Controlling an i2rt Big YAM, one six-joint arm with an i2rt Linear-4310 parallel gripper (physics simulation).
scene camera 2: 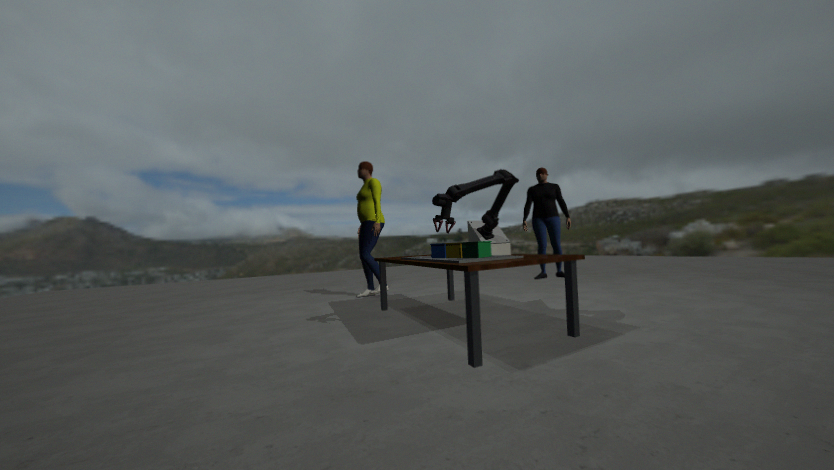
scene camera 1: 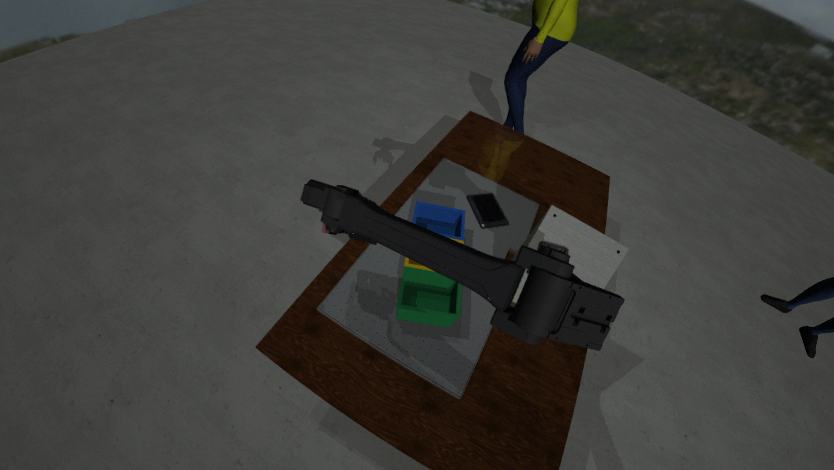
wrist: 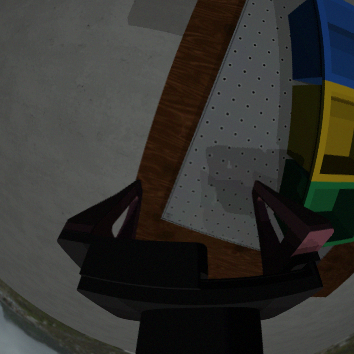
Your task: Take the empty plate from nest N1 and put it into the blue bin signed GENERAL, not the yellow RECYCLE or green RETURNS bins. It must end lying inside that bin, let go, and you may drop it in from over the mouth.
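Places are measured from the arm's base along level axes (x ahead, y left, z up), in centimetres.
Pixels of known places: gripper, fingertip midpoint: [scene camera 2: 442, 232] [scene camera 1: 353, 236] [wrist: 197, 185]; arm's base at its link origin: [scene camera 2: 484, 233].
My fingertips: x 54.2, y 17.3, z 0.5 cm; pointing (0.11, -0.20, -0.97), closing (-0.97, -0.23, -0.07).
Ahead of a thing's pixels: the offset from my fingertips to its middle. Level surfaces: height alone.
My gripper [scene camera 2: 442, 231] [wrist: 197, 185] is open, with nothing between its fingers. It points down and hangs above the table's long edge, beside the bins; in scene camera 1 it is mostly hidden by the arm. The blue bin [scene camera 1: 437, 212] [scene camera 2: 437, 251] [wrist: 305, 45] stands at one end of a row of three. The yellow bin @[dx -21.8, dy -9.6, dz -11.3 cm] [scene camera 1: 415, 262] [scene camera 2: 453, 251] [wrist: 305, 120] is in the middle and the green bin [scene camera 1: 428, 318] [scene camera 2: 476, 249] [wrist: 330, 200] at the other end. Their signs cannot be read. I cannot make out the plate or nest N1.
A dark, flat rectangular object @[dx -33.5, dy -44.3, dz -14.4 cm] [scene camera 1: 488, 209] lies on the perforated grey board @[dz -16.3 cm] [scene camera 1: 408, 350] [wrist: 250, 60] near the blue bin. The arm passes above the bins. A pale metal panel [scene camera 1: 589, 239] is by the arm's base. A person in yellow [scene camera 1: 554, 20] [scene camera 2: 368, 201] stands near the table's far end.
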